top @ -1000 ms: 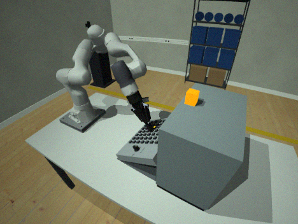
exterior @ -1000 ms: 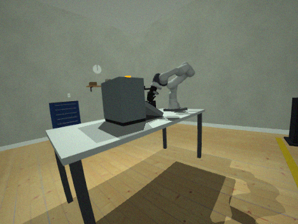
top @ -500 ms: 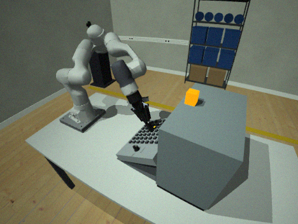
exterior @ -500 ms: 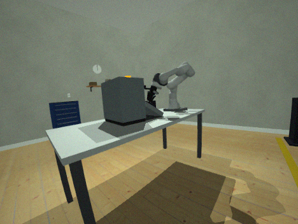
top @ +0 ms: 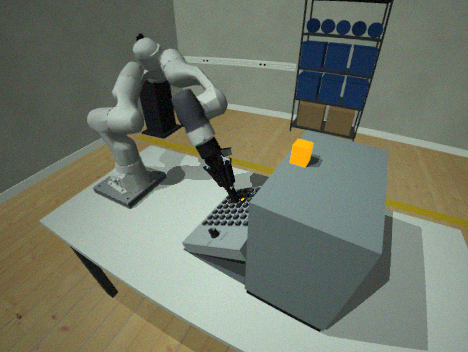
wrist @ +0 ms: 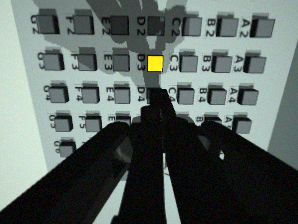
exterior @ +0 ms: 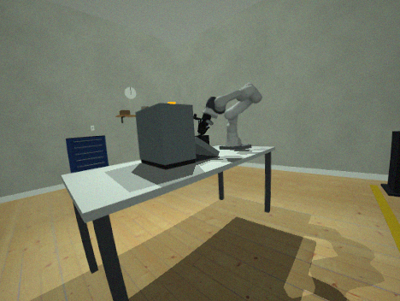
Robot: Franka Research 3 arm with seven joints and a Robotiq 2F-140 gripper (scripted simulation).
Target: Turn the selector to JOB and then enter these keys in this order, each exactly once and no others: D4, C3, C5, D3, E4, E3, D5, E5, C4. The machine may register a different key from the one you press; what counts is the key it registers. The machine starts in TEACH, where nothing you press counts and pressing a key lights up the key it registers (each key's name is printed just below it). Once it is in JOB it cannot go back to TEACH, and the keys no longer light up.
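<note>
My gripper is now 10 mm short of the selector knob, 160 mm to the left of it and 40 mm above it. The rest, counted from my hand: key 50 mm ahead, 10 mm to the right, 30 mm below.
</note>
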